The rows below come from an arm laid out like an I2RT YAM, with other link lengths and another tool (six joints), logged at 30 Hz.
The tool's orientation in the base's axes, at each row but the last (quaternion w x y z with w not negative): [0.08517 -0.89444 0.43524 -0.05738]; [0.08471 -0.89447 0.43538 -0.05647]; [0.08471 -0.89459 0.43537 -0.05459]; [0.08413 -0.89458 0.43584 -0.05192]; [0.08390 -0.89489 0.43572 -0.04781]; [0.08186 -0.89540 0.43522 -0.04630]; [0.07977 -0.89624 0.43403 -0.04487]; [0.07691 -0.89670 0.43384 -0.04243]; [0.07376 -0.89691 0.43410 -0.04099]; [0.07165 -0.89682 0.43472 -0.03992]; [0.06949 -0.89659 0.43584 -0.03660]
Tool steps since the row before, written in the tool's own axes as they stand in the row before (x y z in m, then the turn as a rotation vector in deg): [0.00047 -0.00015 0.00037 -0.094 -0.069 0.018]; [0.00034 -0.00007 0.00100 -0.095 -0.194 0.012]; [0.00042 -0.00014 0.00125 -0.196 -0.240 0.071]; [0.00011 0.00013 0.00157 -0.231 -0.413 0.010]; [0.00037 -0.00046 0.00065 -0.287 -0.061 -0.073]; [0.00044 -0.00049 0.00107 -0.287 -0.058 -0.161]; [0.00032 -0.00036 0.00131 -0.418 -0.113 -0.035]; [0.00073 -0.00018 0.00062 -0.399 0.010 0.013]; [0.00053 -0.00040 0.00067 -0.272 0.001 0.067]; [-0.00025 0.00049 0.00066 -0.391 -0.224 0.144]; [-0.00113 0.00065 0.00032 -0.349 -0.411 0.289]
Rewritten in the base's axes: [0.00047 -0.00024 -0.00032 -0.002 0.118 -0.006]; [0.00044 -0.00012 -0.00096 0.093 0.194 0.025]; [0.00058 -0.00012 -0.00119 0.076 0.307 -0.026]; [0.00023 0.00000 -0.00156 0.178 0.433 0.067]; [0.00069 0.00006 -0.00055 -0.141 0.255 0.080]; [0.00081 0.00007 -0.00095 -0.157 0.244 0.166]; [0.00067 0.00010 -0.00122 -0.177 0.394 0.050]; [0.00068 -0.00040 -0.00057 -0.253 0.308 -0.018]; [0.00073 -0.00011 -0.00059 -0.160 0.219 -0.069]; [-0.00045 -0.00004 -0.00073 -0.049 0.458 -0.109]; [-0.00116 0.00052 -0.00042 0.140 0.552 -0.223]
